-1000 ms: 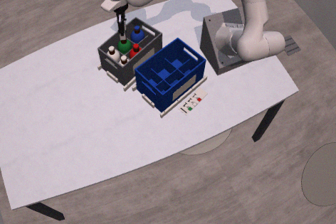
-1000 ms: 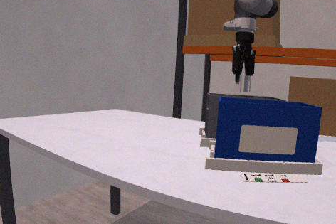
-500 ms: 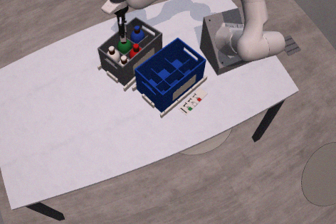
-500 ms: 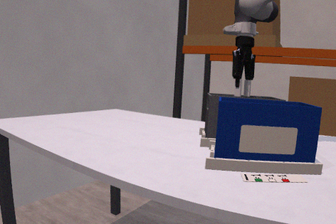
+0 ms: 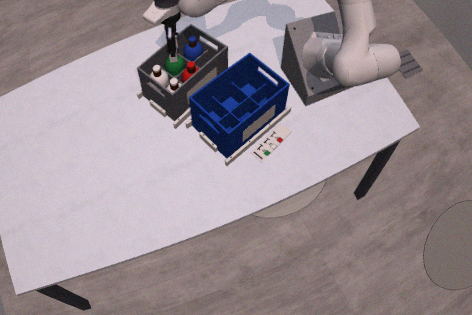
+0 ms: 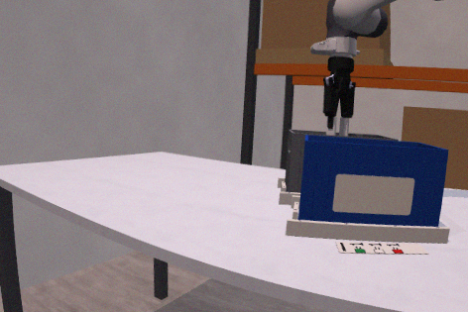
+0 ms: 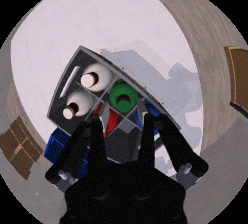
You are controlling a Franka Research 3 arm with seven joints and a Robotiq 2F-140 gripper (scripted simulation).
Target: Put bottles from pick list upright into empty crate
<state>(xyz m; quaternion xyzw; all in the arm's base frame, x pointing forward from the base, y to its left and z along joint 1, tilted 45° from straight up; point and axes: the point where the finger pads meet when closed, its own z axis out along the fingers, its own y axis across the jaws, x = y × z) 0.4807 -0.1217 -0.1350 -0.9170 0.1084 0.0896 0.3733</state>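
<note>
Now: hand 100 mm above the green bottle. Also, from my hand: blue bottle: 80 mm behind, 40 mm to the right, 100 mm below; grey crate: 20 mm behind, 40 mm to the left, 100 mm below; red bottle: 40 mm behind, 70 mm to the left, 100 mm below.
</note>
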